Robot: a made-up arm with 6 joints.
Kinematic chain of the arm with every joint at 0, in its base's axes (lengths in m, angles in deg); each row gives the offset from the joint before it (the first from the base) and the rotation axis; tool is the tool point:
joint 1: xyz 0 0 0.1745 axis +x
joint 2: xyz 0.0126 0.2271 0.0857 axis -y
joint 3: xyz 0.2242 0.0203 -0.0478 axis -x
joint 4: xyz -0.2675 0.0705 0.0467 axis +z
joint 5: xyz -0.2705 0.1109 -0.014 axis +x
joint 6: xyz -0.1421 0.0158 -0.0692 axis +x
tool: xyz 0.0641 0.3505 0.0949
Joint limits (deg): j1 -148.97..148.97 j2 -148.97..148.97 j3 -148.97..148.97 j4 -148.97..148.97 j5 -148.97..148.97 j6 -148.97..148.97
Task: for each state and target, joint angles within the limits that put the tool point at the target. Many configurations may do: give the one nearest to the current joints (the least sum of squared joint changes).
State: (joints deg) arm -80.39 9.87 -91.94 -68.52 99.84 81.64
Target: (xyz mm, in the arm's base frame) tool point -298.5 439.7 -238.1
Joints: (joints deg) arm -67.97 14.79 -77.71 -56.21 115.33 107.60
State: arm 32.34 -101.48 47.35 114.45 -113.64 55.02
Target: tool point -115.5 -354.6 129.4
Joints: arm 72.85 -89.63 23.24 102.84 -111.40 47.87
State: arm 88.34 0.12 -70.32 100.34 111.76 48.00
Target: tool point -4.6 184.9 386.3
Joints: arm 112.97 -19.54 -71.00 81.60 115.68 56.98
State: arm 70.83 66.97 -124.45 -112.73 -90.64 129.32
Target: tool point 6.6 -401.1 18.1
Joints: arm 83.22 71.96 -119.61 -104.34 -90.28 131.57
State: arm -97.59 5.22 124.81 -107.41 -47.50 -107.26
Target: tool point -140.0 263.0 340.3
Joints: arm -124.56 -7.80 148.97 -92.41 -39.67 -100.15
